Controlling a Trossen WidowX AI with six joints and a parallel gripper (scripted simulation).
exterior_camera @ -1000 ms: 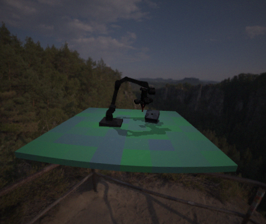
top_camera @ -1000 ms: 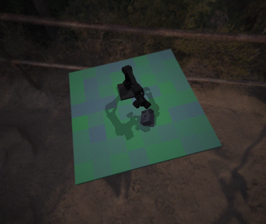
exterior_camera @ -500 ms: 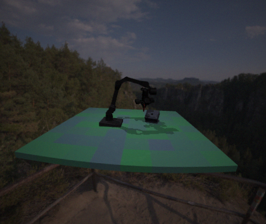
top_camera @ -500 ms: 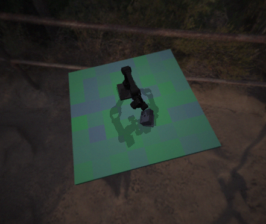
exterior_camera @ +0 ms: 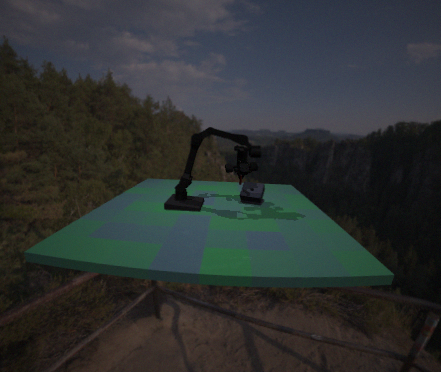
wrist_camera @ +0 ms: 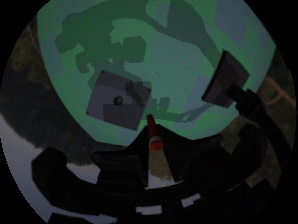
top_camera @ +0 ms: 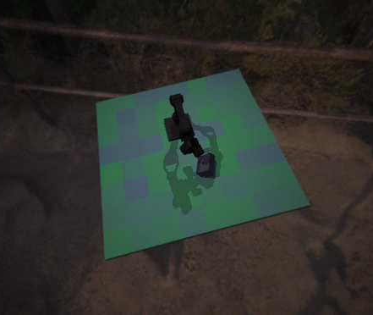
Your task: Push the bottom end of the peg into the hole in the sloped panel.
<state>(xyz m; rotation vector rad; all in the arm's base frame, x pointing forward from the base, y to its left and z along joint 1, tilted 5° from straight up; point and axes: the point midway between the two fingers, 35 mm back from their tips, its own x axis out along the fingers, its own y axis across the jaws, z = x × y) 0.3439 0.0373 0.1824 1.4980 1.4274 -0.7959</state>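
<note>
The panel is 8 cm below my gripper tip, 8 cm ahead of it and 1 cm to the left of it. Also, from my gripper tip: dark red peg: 1 cm to the right, 1 cm above.
</note>
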